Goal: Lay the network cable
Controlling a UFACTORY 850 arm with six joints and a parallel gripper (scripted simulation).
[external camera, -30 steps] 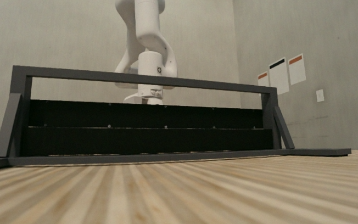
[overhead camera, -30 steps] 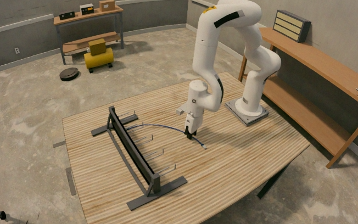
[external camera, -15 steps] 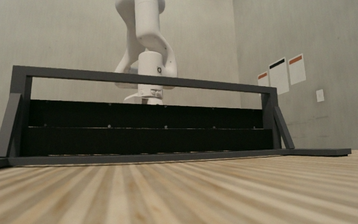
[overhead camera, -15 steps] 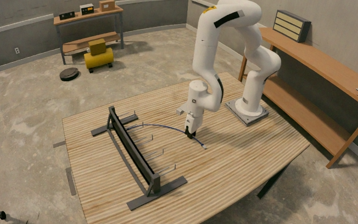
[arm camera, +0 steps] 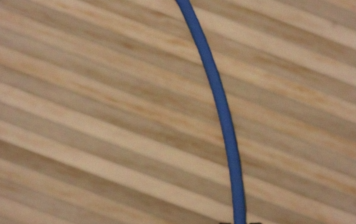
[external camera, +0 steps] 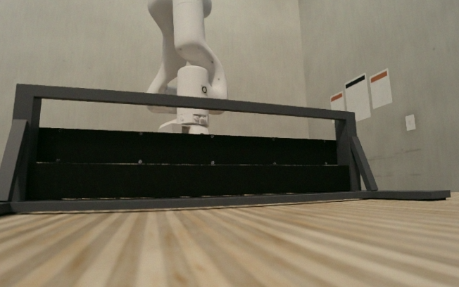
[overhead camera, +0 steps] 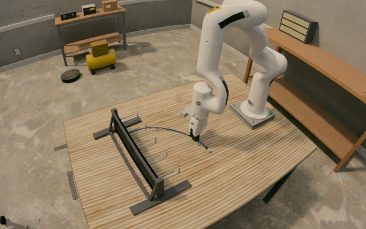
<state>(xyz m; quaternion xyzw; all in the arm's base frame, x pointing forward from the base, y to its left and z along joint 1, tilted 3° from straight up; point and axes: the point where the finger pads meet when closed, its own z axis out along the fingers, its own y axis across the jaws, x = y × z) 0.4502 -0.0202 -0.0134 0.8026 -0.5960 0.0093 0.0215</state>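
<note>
Right now my hand is 90 mm to the right of the pale plug, 10 mm past it and 10 mm above it. Also, from my hand: dark grey rack 330 mm ahead, 50 mm above, 40 mm to the right.
</note>
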